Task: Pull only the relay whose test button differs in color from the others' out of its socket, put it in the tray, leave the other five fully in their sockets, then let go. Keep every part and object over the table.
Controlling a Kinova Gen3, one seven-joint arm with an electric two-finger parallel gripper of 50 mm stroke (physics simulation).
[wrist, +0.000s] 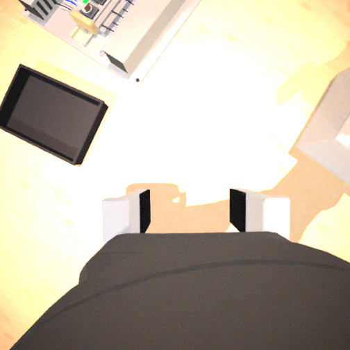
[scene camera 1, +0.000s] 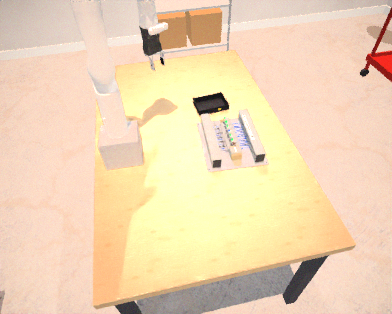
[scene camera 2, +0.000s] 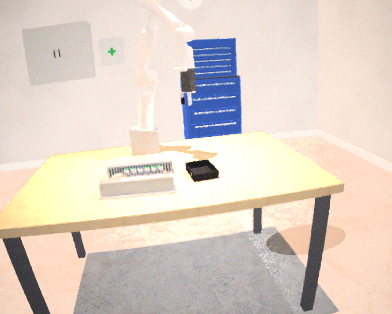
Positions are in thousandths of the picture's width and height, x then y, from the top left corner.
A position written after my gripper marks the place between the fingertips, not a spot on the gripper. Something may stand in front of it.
I see my gripper (wrist: 541,587) and a panel (scene camera 1: 631,514).
